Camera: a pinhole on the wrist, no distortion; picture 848 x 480 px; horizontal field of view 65.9 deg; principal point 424.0 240.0 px. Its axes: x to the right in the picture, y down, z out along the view. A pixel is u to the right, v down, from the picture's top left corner.
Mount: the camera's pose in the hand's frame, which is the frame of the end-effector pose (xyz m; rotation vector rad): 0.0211 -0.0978 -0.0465 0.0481 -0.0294 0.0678
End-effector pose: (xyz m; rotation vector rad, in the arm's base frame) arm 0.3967 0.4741 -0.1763 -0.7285 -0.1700 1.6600
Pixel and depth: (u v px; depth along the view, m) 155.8 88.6 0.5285
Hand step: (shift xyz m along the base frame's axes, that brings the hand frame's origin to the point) -0.0284 0.0063 0.5718
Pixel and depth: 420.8 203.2 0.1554
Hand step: 0.0357 0.0729 0.1358
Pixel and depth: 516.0 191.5 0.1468
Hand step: 0.0393 0.0910 0.1216
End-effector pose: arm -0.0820 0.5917 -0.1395 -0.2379 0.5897 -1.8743
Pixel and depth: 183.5 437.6 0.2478
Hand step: 0.0840 0.0292 0.2028
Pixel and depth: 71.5 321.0 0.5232
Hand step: 0.2448 0.1442 0.4735
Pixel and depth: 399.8 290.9 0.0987
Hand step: -0.0607 -0.0019 0.0912
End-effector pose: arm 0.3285 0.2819 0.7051 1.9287 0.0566 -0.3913
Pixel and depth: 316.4 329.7 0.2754
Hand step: -0.1052 -0.1739 -0.1346
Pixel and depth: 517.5 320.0 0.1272
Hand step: -0.0066 -0.0458 -0.1157
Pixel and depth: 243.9 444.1 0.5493
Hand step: -0.2630 -0.4516 -0.0895
